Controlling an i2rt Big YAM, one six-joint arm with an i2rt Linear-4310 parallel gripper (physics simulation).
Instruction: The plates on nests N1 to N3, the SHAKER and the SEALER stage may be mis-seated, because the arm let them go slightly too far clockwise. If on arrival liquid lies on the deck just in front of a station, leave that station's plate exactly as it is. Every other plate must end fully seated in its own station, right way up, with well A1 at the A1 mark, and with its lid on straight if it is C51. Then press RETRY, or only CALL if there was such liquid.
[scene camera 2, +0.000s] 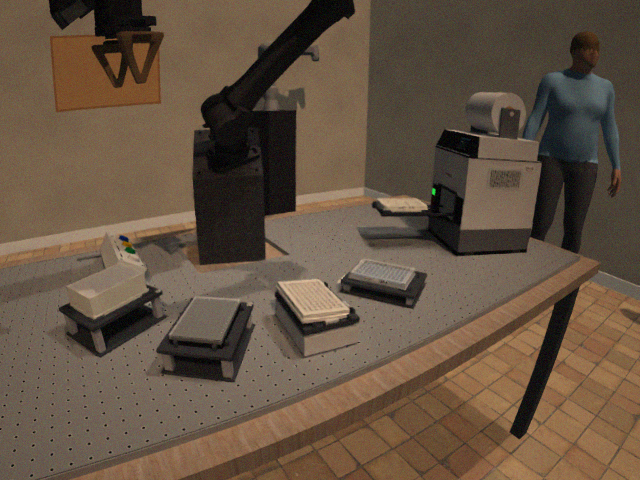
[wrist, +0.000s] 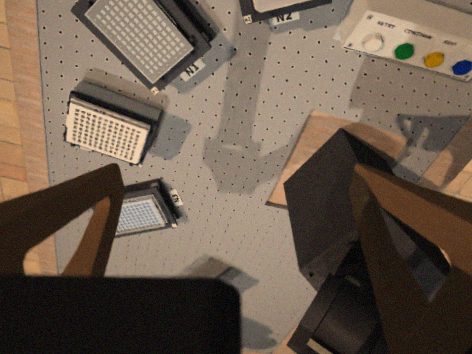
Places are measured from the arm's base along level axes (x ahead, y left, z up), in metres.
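Where they show: gripper, fingertip midpoint: (scene camera 2: 128, 85) (wrist: 236, 176); arm's base, link origin: (scene camera 2: 232, 155) (wrist: 362, 284).
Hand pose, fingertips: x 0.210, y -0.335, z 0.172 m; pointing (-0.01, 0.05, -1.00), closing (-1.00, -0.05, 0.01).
Note:
Things, the pixels of their centre, and the offset from my fingertips. "pt": a spot on its surface instead.
- grey plate, body centre: (wrist: 140, 31) (scene camera 2: 206, 318) dz -0.370, dx +0.130, dy +0.042 m
- nest N1, surface spot: (scene camera 2: 238, 330) pt dz -0.383, dx +0.178, dy +0.070 m
- tall pale plate, body centre: (scene camera 2: 108, 289) dz -0.351, dx -0.049, dy -0.068 m
- shaker, surface spot: (scene camera 2: 330, 338) pt dz -0.404, dx +0.274, dy +0.184 m
- bluish plate, body centre: (scene camera 2: 382, 273) (wrist: 133, 215) dz -0.391, dx +0.202, dy +0.429 m
- nest N3, surface spot: (scene camera 2: 418, 284) pt dz -0.401, dx +0.278, dy +0.457 m
- button panel, body centre: (wrist: 420, 35) (scene camera 2: 121, 258) dz -0.389, dx -0.276, dy +0.029 m
- sealer, body centre: (scene camera 2: 485, 169) dz -0.203, dx +0.233, dy +0.904 m
My gripper (scene camera 2: 129, 84) (wrist: 236, 176) is open and empty, high above the deck. A grey plate (scene camera 2: 206, 318) (wrist: 139, 39) lies on nest N1 (scene camera 2: 238, 330) (wrist: 155, 86), its near edge looking slightly raised. A tall pale plate (scene camera 2: 107, 289) (wrist: 287, 3) is on nest N2. A cream plate (scene camera 2: 312, 299) (wrist: 107, 131) is on the shaker (scene camera 2: 330, 338) and looks tilted. A bluish plate (scene camera 2: 383, 273) (wrist: 142, 215) lies on nest N3 (scene camera 2: 418, 284), looking slightly turned. A cream plate (scene camera 2: 402, 204) is on the sealer stage; its seating is unclear. Liquid does not show on the visible deck.
The button panel (scene camera 2: 124, 250) (wrist: 390, 47), with white, green, yellow and blue buttons, stands behind N2. The arm's dark pedestal (scene camera 2: 230, 214) (wrist: 320, 200) stands at the deck's back edge. The sealer (scene camera 2: 485, 196), with a film roll, is at the right; a person (scene camera 2: 578, 118) stands behind it.

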